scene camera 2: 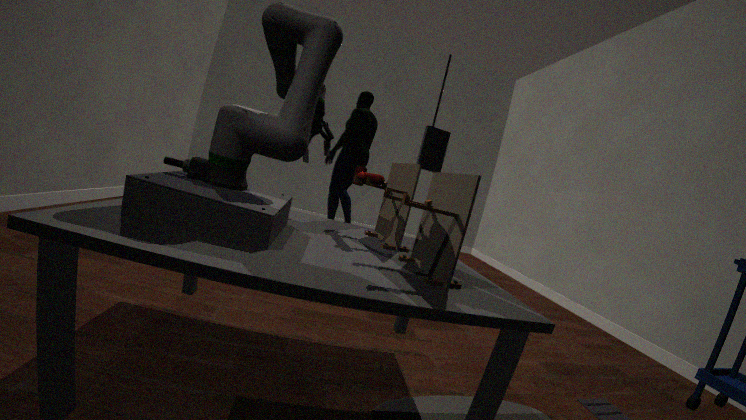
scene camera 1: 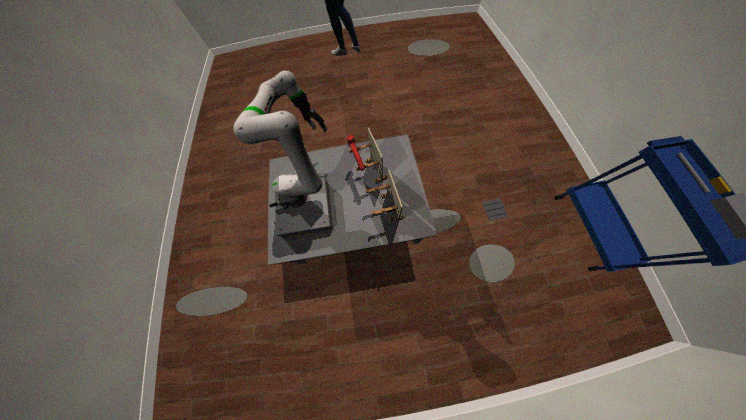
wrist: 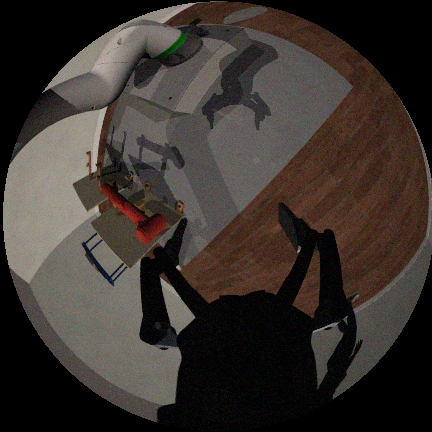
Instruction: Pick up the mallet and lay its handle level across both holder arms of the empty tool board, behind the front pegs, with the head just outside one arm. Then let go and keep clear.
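The red mallet (scene camera 1: 357, 153) (scene camera 2: 370, 178) (wrist: 122, 206) lies across the two holder arms of the far tool board (scene camera 1: 374, 151) (scene camera 2: 405, 176) (wrist: 117, 240). Its head is at the far end, outside one arm, on the side towards my gripper. The empty tool board (scene camera 1: 396, 195) (scene camera 2: 459, 187) (wrist: 88, 194) stands beside it, nearer scene camera 2, with its wooden arms bare. My gripper (scene camera 1: 319, 127) (scene camera 2: 316, 151) (wrist: 233, 219) is open and empty. It hangs in the air above and away from the mallet, beyond the table's far edge in the wrist view. The far board's front pegs are too small to make out.
Both boards stand on the grey table (scene camera 1: 354, 229) (scene camera 2: 313, 260) (wrist: 280, 100) with the arm's pedestal (scene camera 1: 313, 221) (scene camera 2: 193, 219). A person (scene camera 1: 341, 23) (scene camera 2: 357, 130) stands beyond the table. A blue cart (scene camera 1: 608, 224) (scene camera 2: 725, 383) is off to the right. A dark box (scene camera 2: 434, 148) with a thin rod shows behind the boards.
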